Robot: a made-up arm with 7 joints. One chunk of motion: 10 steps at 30 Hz.
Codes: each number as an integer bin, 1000 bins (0 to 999) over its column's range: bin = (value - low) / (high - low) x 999, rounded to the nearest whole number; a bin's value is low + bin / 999 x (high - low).
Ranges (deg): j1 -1.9..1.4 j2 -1.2..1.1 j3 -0.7..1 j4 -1.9..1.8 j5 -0.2..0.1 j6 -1..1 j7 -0.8..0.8
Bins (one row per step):
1: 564 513 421 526 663 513 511
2: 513 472 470 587 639 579 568
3: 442 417 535 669 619 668 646
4: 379 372 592 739 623 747 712
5: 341 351 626 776 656 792 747
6: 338 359 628 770 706 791 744
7: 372 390 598 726 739 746 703
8: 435 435 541 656 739 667 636
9: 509 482 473 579 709 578 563
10: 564 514 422 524 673 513 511
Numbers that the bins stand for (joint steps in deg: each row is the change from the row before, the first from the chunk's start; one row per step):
1: -0.037 -0.019 0.016 0.048 -0.001 0.027 0.018
2: -0.205 -0.113 0.100 0.274 -0.008 0.159 0.110
3: -0.440 -0.240 0.210 0.578 -0.014 0.337 0.235
4: -0.648 -0.344 0.307 0.837 -0.013 0.495 0.340
5: -0.774 -0.392 0.365 0.974 -0.003 0.586 0.396
6: -0.783 -0.373 0.369 0.952 0.012 0.584 0.392
7: -0.671 -0.302 0.318 0.789 0.022 0.493 0.326
8: -0.463 -0.198 0.221 0.530 0.022 0.335 0.219
9: -0.219 -0.090 0.105 0.244 0.013 0.157 0.102
10: -0.037 -0.017 0.018 0.041 0.002 0.027 0.018

